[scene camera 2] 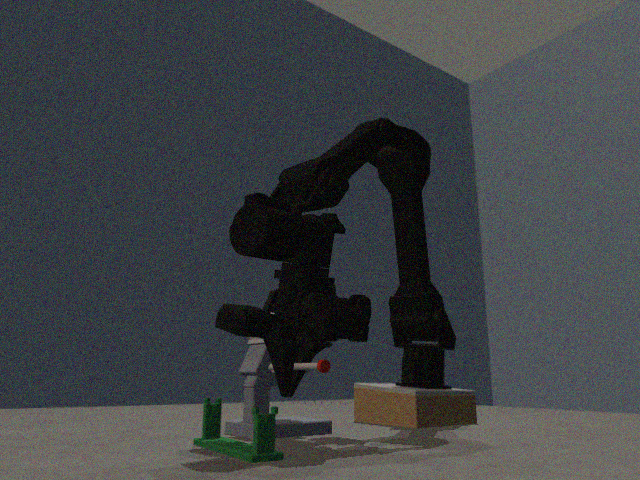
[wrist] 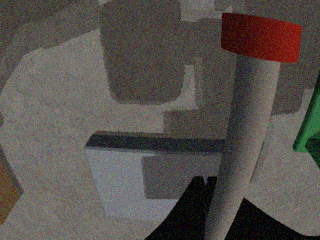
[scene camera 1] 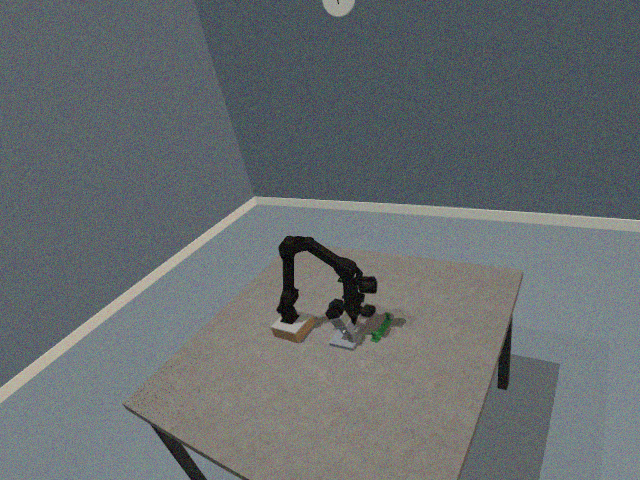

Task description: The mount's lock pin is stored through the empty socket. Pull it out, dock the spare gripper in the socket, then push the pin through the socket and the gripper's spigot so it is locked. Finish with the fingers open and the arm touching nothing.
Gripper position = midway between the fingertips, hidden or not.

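Observation:
Lock pin carried by my gripper (scene camera 2: 286, 396) (wrist: 203, 184). A grey mount (wrist: 141, 177) is in view as well.

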